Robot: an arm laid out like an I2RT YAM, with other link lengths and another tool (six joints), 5 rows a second.
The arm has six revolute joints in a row. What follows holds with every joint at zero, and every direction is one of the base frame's.
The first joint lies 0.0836 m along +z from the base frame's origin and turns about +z.
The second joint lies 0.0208 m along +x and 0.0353 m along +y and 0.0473 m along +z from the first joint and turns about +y.
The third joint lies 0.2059 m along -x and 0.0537 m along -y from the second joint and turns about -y.
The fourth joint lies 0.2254 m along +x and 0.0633 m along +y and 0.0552 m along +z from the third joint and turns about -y.
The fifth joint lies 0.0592 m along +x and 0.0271 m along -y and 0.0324 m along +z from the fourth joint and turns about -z.
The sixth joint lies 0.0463 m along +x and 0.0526 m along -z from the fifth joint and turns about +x.
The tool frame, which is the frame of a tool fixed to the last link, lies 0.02 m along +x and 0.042 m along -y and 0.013 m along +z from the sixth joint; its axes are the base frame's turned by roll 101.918, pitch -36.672 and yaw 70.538 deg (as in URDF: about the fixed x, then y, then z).
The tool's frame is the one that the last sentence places.
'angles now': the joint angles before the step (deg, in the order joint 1, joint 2, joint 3, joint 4, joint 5, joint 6). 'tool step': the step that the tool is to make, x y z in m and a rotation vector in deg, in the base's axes. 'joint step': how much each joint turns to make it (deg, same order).
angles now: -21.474 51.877 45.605 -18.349 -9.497 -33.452
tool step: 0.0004 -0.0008 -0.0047 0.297 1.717 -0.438
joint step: -0.003 0.625 -0.001 -1.102 0.545 -0.132
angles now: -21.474 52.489 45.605 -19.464 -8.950 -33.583
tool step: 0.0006 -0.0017 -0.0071 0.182 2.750 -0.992
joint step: 0.003 1.124 0.072 -1.615 1.270 -0.282
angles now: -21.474 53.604 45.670 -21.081 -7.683 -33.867
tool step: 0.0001 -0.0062 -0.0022 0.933 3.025 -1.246
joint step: -1.326 1.853 1.942 -3.280 0.072 -0.280
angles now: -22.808 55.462 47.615 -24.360 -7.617 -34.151
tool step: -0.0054 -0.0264 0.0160 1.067 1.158 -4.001
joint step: -6.711 3.092 6.392 -4.983 -2.515 -1.116
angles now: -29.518 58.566 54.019 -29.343 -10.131 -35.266
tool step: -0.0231 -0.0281 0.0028 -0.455 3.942 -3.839
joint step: -9.827 0.140 2.333 -6.366 -3.315 -5.743
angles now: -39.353 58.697 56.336 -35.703 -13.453 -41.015
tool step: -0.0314 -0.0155 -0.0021 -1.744 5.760 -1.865
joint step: -9.891 -2.267 0.001 -7.621 -2.638 -9.543
